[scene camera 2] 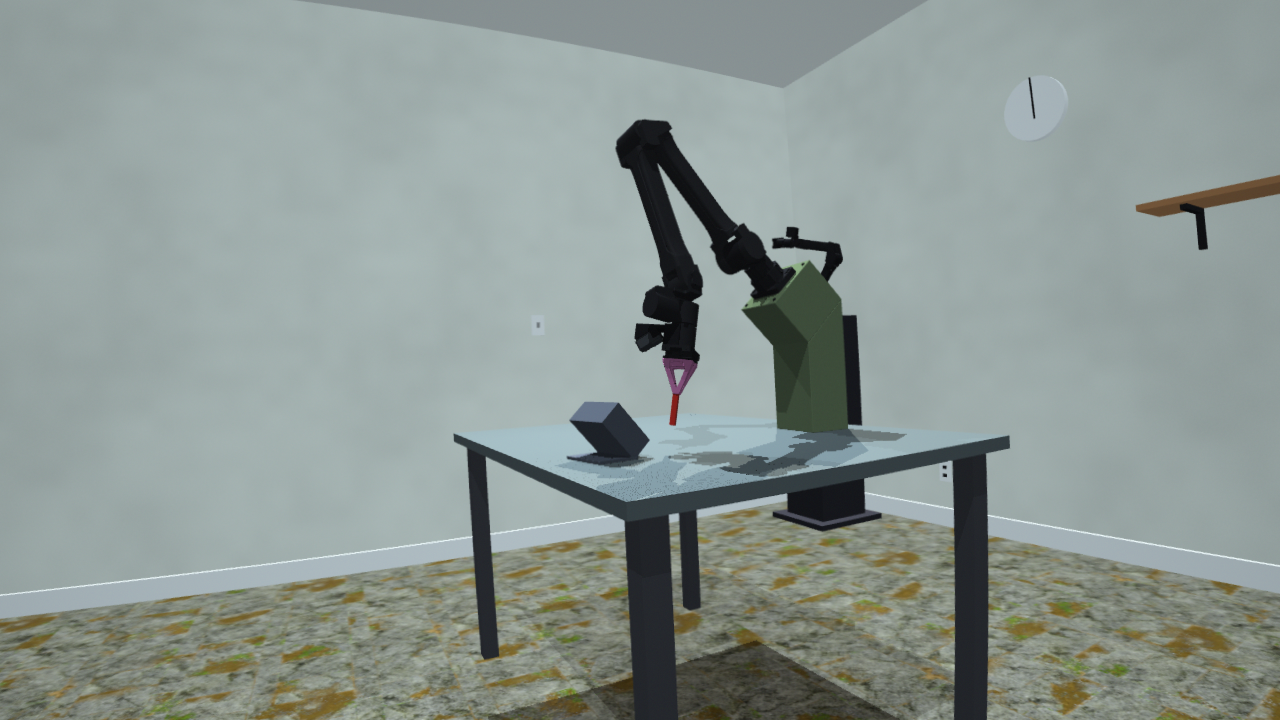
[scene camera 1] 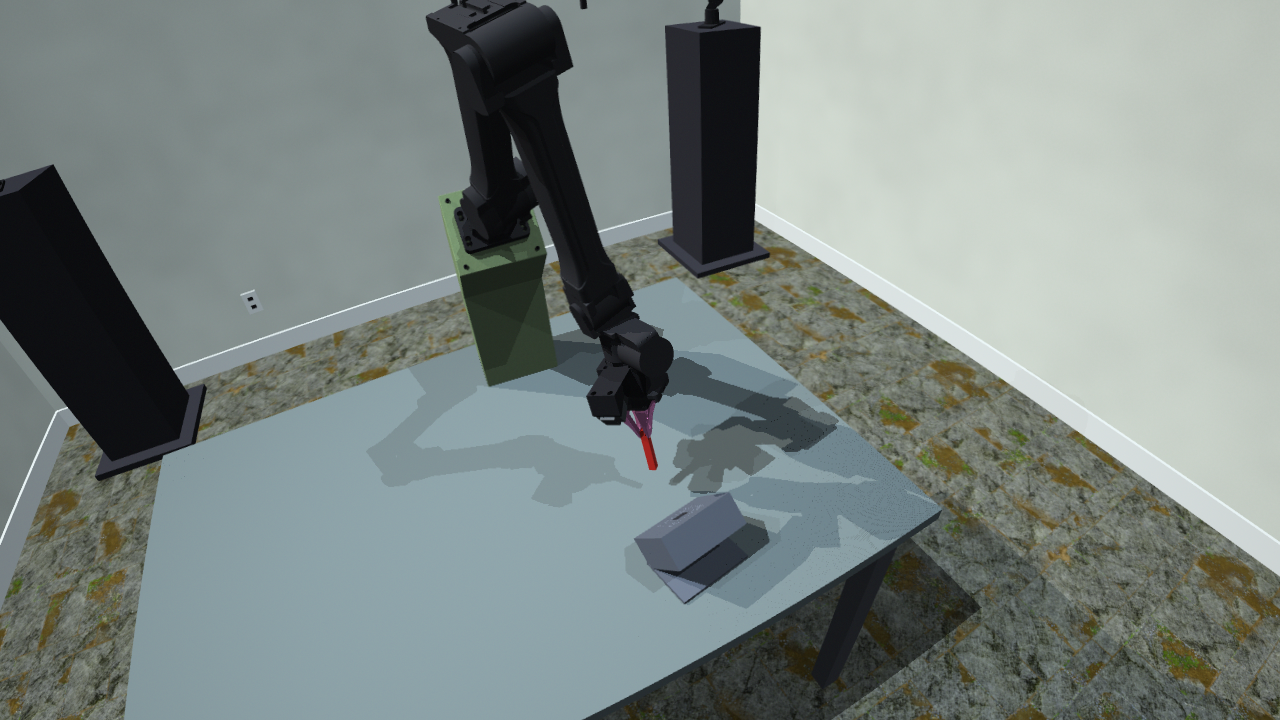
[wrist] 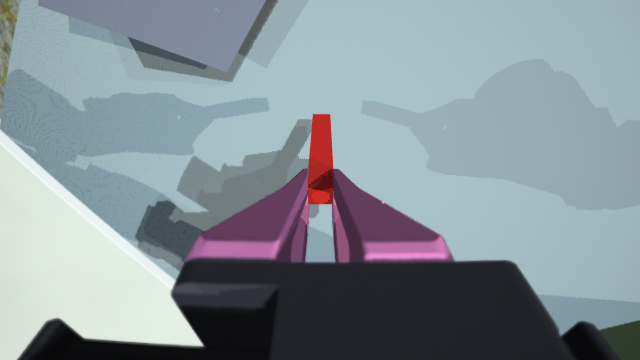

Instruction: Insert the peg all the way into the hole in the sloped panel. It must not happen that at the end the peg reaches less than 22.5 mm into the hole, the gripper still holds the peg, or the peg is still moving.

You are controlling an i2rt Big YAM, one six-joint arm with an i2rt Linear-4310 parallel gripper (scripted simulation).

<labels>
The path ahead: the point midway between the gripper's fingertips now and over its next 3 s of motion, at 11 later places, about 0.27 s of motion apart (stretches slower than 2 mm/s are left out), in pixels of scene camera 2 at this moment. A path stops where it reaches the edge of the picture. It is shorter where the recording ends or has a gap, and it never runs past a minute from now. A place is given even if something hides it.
My gripper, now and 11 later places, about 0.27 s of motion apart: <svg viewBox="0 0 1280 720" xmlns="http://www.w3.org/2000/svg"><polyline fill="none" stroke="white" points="676,394 674,394 673,394 672,394 670,393 669,392 667,391 666,389 664,387 662,384 661,381 659,378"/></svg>
</labels>
